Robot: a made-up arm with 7 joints.
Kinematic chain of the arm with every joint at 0, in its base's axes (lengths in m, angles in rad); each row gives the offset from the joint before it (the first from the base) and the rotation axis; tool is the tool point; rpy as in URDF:
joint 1: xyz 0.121 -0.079 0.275 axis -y
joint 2: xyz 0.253 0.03 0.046 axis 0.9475 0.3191 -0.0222
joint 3: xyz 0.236 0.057 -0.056 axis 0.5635 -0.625 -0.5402
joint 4: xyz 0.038 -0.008 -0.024 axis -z
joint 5: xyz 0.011 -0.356 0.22 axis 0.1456 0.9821 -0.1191
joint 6: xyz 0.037 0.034 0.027 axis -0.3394 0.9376 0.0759
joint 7: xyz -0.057 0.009 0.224 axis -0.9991 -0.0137 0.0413
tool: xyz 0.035 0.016 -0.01 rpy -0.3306 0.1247 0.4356
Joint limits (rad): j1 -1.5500..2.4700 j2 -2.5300..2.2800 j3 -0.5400..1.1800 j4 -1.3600..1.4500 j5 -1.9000..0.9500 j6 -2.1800..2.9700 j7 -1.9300..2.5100
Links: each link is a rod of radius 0.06 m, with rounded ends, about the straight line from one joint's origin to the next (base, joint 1, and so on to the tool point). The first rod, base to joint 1, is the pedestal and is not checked.
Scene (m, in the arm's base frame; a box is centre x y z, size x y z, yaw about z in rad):
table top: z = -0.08
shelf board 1: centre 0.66 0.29 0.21 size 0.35 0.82 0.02 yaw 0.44
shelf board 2: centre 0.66 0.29 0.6 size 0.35 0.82 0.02 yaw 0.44
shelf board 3: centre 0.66 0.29 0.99 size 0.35 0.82 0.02 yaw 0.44
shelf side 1: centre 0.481 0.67 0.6 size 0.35 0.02 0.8 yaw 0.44
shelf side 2: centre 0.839 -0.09 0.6 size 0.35 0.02 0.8 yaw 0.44
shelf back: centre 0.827 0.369 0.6 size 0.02 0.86 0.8 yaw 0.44
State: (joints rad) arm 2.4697 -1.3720 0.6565 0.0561 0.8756 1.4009 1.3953
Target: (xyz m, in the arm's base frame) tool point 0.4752 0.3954 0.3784
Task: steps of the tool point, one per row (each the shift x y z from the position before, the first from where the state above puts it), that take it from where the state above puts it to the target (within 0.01 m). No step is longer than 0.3 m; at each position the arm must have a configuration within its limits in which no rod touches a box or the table.
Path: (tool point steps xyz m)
1: 0.0238 0.1292 0.1162
2: 0.0954 0.1428 0.1214
3: 0.1772 0.1306 0.0925
4: 0.2417 0.0882 0.0240
5: 0.2603 0.0200 -0.0684
6: 0.2190 -0.0600 -0.1516

